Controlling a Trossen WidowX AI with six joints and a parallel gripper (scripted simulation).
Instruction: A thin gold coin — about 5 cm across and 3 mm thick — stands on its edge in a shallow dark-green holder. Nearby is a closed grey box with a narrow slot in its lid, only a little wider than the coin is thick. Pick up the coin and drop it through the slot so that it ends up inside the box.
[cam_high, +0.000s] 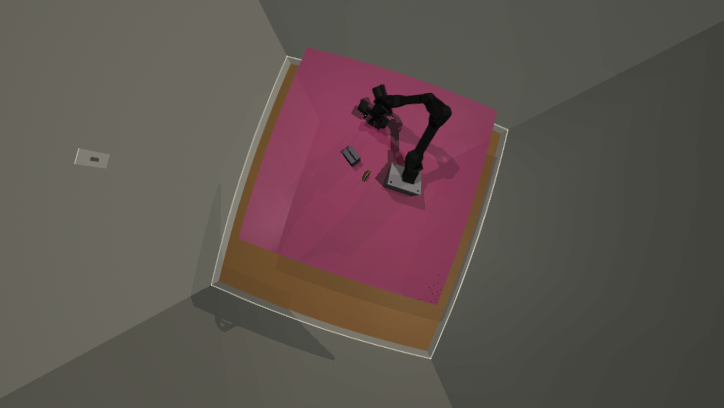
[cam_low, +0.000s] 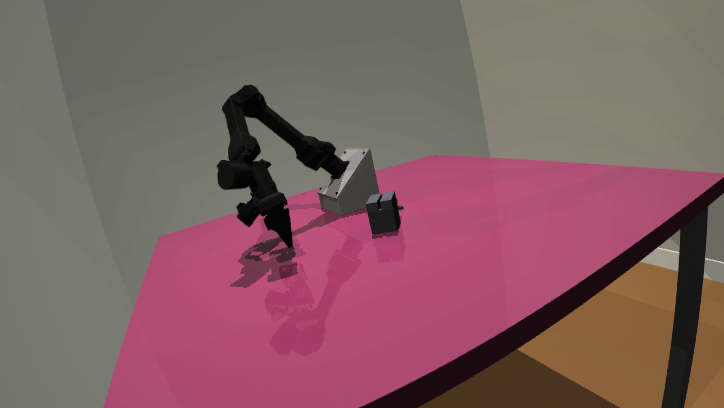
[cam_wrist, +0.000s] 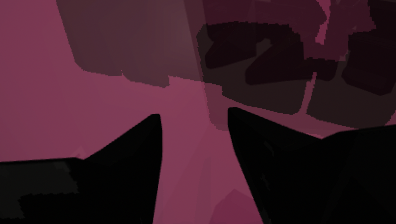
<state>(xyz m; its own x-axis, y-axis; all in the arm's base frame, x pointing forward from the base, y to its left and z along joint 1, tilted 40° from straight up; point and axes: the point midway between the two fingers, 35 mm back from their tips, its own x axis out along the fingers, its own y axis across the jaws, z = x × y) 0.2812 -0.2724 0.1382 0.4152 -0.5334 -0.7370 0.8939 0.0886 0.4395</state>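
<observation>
My gripper tip is 8 cm past the coin, 32 cm to the right of it and 1 cm above it.
</observation>
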